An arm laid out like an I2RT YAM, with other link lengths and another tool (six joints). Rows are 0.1 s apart.
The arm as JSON. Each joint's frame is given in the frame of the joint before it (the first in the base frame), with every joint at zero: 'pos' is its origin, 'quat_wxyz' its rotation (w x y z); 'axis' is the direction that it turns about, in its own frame. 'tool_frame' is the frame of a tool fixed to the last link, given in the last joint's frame.
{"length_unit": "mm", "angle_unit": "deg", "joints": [
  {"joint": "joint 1", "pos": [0.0, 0.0, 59.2], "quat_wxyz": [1.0, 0.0, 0.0, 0.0], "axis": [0.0, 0.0, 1.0]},
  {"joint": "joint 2", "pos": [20.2, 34.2, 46.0], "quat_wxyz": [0.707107, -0.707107, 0.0, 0.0], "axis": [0.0, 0.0, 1.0]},
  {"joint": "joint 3", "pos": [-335.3, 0.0, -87.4], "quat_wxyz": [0.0, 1.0, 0.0, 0.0], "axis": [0.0, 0.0, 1.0]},
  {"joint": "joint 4", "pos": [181.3, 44.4, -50.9], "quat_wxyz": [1.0, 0.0, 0.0, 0.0], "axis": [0.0, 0.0, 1.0]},
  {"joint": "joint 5", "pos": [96.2, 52.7, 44.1], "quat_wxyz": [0.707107, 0.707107, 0.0, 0.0], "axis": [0.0, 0.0, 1.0]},
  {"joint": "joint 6", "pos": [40.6, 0.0, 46.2], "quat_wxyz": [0.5, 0.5, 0.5, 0.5], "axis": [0.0, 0.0, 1.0]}
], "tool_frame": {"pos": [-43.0, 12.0, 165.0], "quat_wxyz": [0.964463, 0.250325, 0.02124, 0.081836]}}
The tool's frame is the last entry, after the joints.
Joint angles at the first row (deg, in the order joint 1, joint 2, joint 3, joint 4, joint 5, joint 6):
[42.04, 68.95, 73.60, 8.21, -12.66, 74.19]
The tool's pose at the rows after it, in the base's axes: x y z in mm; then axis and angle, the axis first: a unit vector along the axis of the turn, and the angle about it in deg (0 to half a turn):
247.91, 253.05, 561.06, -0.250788, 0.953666, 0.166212, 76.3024
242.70, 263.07, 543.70, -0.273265, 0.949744, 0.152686, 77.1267
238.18, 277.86, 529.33, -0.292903, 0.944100, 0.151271, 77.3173
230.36, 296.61, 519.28, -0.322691, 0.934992, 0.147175, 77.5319
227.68, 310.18, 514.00, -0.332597, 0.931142, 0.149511, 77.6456
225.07, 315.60, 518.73, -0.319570, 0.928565, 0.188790, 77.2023
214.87, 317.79, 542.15, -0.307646, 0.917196, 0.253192, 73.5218
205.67, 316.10, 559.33, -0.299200, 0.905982, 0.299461, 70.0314
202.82, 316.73, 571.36, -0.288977, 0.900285, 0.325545, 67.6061
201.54, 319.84, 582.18, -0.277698, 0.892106, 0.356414, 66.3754
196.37, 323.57, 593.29, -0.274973, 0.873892, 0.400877, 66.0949
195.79, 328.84, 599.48, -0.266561, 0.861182, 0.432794, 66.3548
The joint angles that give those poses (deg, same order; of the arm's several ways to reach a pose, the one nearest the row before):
[45.00, 67.12, 70.88, 5.84, -6.37, 67.73]
[47.86, 66.60, 68.20, 6.22, -4.08, 66.16]
[51.03, 67.09, 65.18, 8.96, -1.91, 64.88]
[55.02, 68.05, 64.43, 9.51, 0.70, 63.02]
[57.36, 69.29, 63.76, 11.14, 2.37, 62.47]
[57.63, 70.25, 62.11, 15.76, 1.20, 64.07]
[57.99, 71.28, 61.35, 22.96, -0.87, 64.25]
[58.28, 71.86, 60.36, 28.97, -2.18, 63.64]
[58.44, 72.93, 60.38, 32.97, -2.58, 63.10]
[58.45, 74.44, 61.18, 35.98, -3.40, 63.55]
[58.45, 75.79, 62.55, 37.99, -5.39, 64.76]
[58.45, 77.46, 63.41, 40.22, -6.56, 66.17]

